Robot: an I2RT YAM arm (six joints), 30 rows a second.
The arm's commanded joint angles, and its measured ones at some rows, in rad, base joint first. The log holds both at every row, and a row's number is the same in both.
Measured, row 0:
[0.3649 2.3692 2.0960 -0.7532 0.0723 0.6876]
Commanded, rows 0 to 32:
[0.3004 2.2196 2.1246 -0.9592 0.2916 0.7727]
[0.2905 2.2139 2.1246 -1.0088 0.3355 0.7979]
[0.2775 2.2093 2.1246 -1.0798 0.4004 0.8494]
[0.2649 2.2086 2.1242 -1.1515 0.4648 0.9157]
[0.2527 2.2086 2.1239 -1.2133 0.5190 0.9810]
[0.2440 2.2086 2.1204 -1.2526 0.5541 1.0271]
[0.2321 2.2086 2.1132 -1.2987 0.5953 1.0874]
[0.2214 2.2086 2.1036 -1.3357 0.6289 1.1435]
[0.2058 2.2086 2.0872 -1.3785 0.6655 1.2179]
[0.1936 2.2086 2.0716 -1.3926 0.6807 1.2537]
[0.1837 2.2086 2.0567 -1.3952 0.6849 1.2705]
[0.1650 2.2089 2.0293 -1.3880 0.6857 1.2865]
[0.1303 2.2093 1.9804 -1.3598 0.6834 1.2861]
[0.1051 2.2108 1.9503 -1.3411 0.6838 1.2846]
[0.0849 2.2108 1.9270 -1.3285 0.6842 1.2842]
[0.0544 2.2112 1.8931 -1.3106 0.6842 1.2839]
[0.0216 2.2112 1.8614 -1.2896 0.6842 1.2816]
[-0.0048 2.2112 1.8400 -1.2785 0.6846 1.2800]
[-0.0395 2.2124 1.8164 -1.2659 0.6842 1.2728]
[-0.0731 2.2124 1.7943 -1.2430 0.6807 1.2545]
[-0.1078 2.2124 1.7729 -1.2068 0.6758 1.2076]
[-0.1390 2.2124 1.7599 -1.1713 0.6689 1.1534]
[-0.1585 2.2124 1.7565 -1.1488 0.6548 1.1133]
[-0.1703 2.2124 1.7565 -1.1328 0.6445 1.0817]
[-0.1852 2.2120 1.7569 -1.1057 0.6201 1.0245]
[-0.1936 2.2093 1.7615 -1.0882 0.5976 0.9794]
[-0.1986 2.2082 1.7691 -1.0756 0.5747 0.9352]
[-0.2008 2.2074 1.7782 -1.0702 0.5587 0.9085]
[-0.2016 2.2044 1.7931 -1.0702 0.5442 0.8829]
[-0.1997 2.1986 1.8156 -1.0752 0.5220 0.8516]
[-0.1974 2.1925 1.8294 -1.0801 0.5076 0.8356]
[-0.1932 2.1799 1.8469 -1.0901 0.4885 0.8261]
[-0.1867 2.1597 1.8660 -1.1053 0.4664 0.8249]
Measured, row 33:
[-0.2123 2.2074 1.7893 -1.0851 0.5541 0.9321]
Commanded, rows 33 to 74:
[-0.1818 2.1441 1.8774 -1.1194 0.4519 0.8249]
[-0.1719 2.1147 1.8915 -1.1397 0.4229 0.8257]
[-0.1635 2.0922 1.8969 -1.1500 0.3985 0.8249]
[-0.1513 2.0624 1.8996 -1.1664 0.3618 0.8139]
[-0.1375 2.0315 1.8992 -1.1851 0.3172 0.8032]
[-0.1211 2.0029 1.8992 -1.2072 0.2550 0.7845]
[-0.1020 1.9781 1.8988 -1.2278 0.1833 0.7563]
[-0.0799 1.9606 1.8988 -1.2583 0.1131 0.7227]
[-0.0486 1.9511 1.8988 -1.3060 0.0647 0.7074]
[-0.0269 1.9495 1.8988 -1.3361 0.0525 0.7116]
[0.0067 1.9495 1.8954 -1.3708 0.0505 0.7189]
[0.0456 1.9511 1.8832 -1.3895 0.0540 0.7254]
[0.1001 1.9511 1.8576 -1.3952 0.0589 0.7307]
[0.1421 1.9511 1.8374 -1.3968 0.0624 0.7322]
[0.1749 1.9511 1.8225 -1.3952 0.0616 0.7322]
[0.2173 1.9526 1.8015 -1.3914 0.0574 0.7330]
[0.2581 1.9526 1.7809 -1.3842 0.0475 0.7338]
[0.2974 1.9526 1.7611 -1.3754 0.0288 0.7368]
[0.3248 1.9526 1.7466 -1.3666 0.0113 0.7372]
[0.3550 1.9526 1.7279 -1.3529 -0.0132 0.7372]
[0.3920 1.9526 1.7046 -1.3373 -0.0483 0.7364]
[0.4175 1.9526 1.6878 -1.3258 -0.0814 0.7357]
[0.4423 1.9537 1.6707 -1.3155 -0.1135 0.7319]
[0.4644 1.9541 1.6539 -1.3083 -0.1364 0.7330]
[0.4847 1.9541 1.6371 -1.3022 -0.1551 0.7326]
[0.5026 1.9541 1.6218 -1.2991 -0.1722 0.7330]
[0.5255 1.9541 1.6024 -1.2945 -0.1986 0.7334]
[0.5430 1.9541 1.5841 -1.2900 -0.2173 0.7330]
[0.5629 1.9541 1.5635 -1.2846 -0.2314 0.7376]
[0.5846 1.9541 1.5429 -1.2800 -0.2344 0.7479]
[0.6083 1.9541 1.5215 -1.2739 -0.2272 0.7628]
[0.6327 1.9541 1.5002 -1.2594 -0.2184 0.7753]
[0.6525 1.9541 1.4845 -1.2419 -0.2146 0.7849]
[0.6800 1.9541 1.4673 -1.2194 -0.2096 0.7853]
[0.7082 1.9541 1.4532 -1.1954 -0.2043 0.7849]
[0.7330 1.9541 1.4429 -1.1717 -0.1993 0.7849]
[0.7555 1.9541 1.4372 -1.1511 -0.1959 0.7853]
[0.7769 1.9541 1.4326 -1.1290 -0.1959 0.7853]
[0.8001 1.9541 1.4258 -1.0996 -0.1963 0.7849]
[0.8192 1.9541 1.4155 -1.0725 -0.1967 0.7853]
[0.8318 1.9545 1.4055 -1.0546 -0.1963 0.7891]
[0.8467 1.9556 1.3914 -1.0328 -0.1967 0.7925]
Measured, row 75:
[0.8005 1.9411 1.4281 -1.0805 -0.1909 0.7662]
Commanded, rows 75 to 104:
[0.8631 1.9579 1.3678 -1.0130 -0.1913 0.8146]
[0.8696 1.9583 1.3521 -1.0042 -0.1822 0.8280]
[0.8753 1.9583 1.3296 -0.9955 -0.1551 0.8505]
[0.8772 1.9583 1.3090 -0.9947 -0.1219 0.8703]
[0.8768 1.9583 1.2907 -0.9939 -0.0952 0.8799]
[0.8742 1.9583 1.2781 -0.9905 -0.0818 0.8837]
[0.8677 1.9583 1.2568 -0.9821 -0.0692 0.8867]
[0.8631 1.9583 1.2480 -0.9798 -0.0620 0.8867]
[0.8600 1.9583 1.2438 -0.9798 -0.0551 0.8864]
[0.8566 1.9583 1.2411 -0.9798 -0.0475 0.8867]
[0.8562 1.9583 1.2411 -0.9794 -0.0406 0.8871]
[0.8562 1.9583 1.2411 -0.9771 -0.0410 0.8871]
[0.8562 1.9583 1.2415 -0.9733 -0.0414 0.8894]
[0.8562 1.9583 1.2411 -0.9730 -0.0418 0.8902]
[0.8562 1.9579 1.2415 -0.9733 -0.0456 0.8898]
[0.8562 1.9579 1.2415 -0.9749 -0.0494 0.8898]
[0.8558 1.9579 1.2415 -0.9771 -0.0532 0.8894]
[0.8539 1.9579 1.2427 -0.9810 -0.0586 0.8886]
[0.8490 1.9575 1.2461 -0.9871 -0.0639 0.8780]
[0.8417 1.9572 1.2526 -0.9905 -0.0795 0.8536]
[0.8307 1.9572 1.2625 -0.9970 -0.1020 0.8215]
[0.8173 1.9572 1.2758 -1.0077 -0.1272 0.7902]
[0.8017 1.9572 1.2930 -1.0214 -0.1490 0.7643]
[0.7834 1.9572 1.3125 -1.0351 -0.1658 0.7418]
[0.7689 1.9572 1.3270 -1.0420 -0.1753 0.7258]
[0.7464 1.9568 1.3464 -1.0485 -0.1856 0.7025]
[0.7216 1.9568 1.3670 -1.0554 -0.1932 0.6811]
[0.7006 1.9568 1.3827 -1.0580 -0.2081 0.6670]
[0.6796 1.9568 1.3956 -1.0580 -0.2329 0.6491]
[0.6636 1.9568 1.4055 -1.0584 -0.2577 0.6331]
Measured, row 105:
[0.7250 1.9469 1.3418 -1.0512 -0.1665 0.7303]
